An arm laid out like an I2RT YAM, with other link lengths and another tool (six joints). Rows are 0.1 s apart.
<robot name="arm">
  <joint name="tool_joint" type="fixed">
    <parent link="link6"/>
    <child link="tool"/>
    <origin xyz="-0.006 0.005 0.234" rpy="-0.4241 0 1.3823"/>
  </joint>
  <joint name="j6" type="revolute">
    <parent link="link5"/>
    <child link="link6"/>
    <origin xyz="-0.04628 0 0.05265" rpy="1.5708 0 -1.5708"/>
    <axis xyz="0 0 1"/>
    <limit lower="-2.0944" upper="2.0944"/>
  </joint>
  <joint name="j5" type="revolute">
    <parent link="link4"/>
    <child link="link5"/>
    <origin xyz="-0.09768 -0.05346 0.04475" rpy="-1.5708 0 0"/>
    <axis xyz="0 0 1"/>
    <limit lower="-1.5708" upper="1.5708"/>
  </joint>
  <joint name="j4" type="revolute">
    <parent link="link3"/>
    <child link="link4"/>
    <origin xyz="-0.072 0.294 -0.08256" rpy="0 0 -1.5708"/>
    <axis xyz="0 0 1"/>
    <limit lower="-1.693" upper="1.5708"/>
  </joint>
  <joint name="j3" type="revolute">
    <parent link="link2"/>
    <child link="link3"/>
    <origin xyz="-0.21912 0 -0.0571" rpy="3.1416 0 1.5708"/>
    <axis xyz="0 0 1"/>
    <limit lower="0" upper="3.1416"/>
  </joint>
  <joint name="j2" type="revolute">
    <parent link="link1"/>
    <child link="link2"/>
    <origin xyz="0.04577 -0.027 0.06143" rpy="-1.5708 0 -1.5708"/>
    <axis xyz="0 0 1"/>
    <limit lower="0" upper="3.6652"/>
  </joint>
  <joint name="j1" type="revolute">
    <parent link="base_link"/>
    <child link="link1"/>
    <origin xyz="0 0 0.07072" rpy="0 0 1.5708"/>
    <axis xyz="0 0 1"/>
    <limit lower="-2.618" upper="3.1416"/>
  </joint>
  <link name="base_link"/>
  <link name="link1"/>
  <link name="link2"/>
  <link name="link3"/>
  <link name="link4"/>
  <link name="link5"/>
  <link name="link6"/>
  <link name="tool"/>
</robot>
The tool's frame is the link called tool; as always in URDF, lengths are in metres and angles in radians.
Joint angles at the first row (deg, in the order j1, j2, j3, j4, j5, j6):
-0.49 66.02 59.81 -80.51 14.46 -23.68
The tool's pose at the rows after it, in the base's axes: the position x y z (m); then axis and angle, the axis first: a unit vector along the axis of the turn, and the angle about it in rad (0 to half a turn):
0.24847 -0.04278 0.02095 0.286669 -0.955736 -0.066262 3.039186
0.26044 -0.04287 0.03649 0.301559 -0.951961 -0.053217 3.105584
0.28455 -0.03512 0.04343 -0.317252 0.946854 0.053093 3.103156
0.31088 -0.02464 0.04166 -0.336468 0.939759 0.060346 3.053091
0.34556 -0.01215 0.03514 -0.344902 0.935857 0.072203 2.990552
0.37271 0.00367 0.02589 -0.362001 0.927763 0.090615 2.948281
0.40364 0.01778 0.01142 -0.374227 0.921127 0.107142 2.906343
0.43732 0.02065 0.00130 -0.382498 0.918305 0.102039 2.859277
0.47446 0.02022 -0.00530 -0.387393 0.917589 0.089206 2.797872
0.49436 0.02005 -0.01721 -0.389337 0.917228 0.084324 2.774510
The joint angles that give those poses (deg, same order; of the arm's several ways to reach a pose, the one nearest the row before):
-0.49 61.08 59.81 -82.76 14.55 -24.58
-0.49 57.34 59.81 -81.93 14.50 -26.22
-0.49 56.38 59.81 -78.43 12.80 -27.57
-0.49 57.97 59.81 -73.93 10.52 -29.23
-0.49 61.36 59.81 -67.57 7.88 -29.26
-0.49 64.84 59.81 -62.26 4.56 -30.22
-0.49 69.69 59.81 -55.66 1.61 -30.59
-0.49 74.08 59.81 -48.42 0.95 -30.96
-0.49 78.35 59.81 -40.32 0.97 -30.94
-0.49 82.02 59.81 -35.18 0.97 -30.94

